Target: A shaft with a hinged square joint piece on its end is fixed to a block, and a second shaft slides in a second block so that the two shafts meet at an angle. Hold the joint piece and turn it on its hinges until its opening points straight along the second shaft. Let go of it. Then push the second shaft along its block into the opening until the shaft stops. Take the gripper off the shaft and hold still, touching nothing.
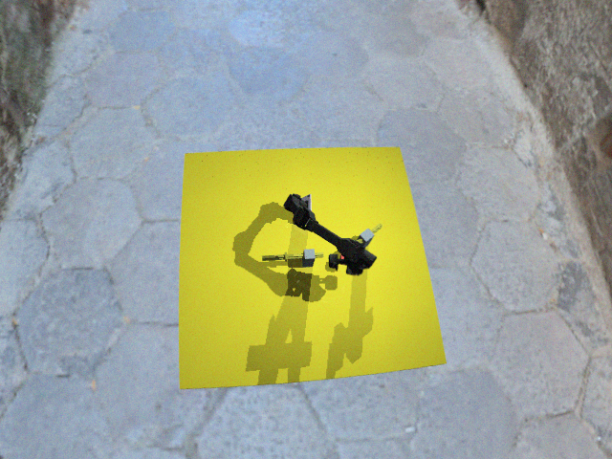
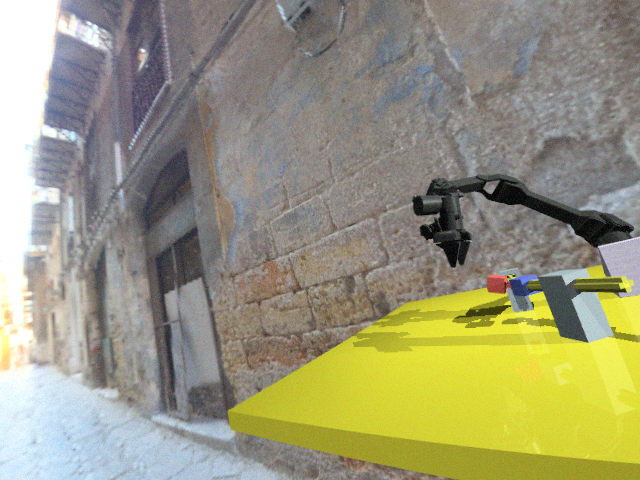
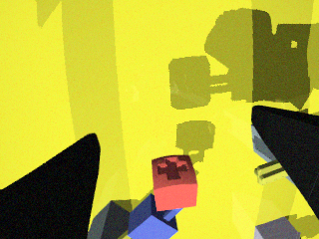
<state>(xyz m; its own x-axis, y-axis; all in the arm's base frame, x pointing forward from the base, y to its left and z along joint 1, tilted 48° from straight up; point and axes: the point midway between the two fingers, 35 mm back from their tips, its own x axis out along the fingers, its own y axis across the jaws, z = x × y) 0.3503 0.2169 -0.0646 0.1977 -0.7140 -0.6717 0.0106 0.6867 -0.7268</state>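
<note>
My gripper tip is 80 mm past the red joint piece, 10 mm to the right of it and 70 mm above it.
</note>
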